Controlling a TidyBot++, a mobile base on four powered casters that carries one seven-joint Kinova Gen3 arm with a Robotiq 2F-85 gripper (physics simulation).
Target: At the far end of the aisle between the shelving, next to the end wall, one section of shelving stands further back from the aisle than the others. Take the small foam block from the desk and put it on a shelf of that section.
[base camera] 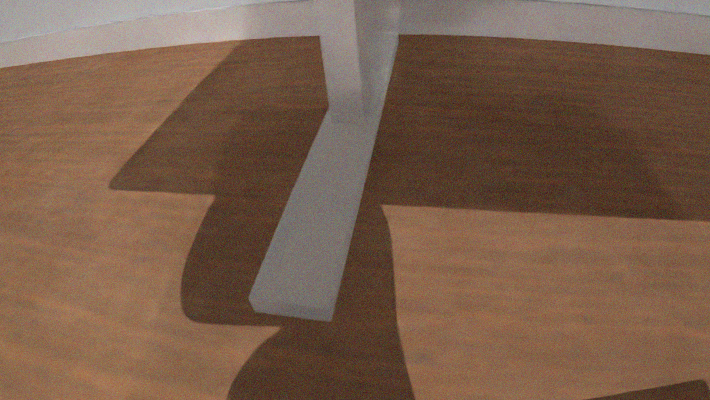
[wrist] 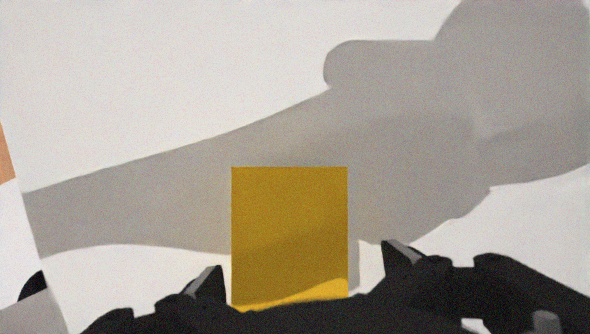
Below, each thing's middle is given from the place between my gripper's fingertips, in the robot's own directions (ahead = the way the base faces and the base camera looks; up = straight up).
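Labels:
I see the yellow foam block [wrist: 289, 225], and it is 10 mm to the left of my hand and 20 mm below it.

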